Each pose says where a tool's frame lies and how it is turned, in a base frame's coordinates. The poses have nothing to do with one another.
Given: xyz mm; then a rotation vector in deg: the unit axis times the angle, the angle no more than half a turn.
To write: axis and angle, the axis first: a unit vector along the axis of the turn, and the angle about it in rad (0 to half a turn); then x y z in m. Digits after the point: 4 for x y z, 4 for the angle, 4 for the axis.
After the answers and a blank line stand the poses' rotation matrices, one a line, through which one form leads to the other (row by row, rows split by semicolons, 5 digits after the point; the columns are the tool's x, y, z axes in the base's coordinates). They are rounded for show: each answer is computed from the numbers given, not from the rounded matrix.
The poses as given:
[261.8 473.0 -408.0 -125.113 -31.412 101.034]
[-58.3 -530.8 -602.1 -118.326 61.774 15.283]
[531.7 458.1 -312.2 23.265 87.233 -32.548]
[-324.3 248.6 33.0 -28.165 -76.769 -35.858]
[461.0 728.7 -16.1 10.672 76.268 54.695]
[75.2 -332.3 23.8 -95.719 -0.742 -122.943]
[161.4 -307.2 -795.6 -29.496 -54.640 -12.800]
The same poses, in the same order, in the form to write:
[-0.7636 -0.1917 0.6166 2.8598 0.2618 0.4730 -0.4080]
[-0.8807 0.4598 0.1138 2.3449 -0.0583 -0.5308 -0.6021]
[0.2424 0.9090 -0.3391 1.6750 0.5317 0.4581 -0.3122]
[-0.3154 -0.8598 -0.4016 1.5584 -0.3243 0.2486 0.0330]
[0.1130 0.8074 0.5790 1.6486 0.4610 0.7287 -0.0161]
[-0.6143 -0.0048 -0.7890 2.7194 0.0752 -0.3323 0.0238]
[-0.4652 -0.8618 -0.2019 1.1065 0.1614 -0.3072 -0.7956]

0.18252 0.11551 -0.97639; 0.45847 -0.88850 -0.01941; -0.86976 -0.44411 -0.21513
0.61882 -0.76937 0.15855; -0.60669 -0.33988 0.71862; -0.49899 -0.54089 -0.67709
-0.03913 0.58058 0.81326; -0.09404 0.80814 -0.58144; -0.99480 -0.09923 0.02298
0.11067 0.66940 -0.73461; -0.13372 0.74246 0.65641; 0.98482 0.02559 0.17168
-0.06396 -0.47898 0.87549; 0.67561 0.62489 0.39123; -0.73448 0.61651 0.28363
-0.19056 0.32888 0.92495; -0.31769 -0.91217 0.25888; 0.92885 -0.24451 0.27831
0.56731 0.40195 -0.71875; 0.04090 0.85796 0.51209; 0.82249 -0.31991 0.47029

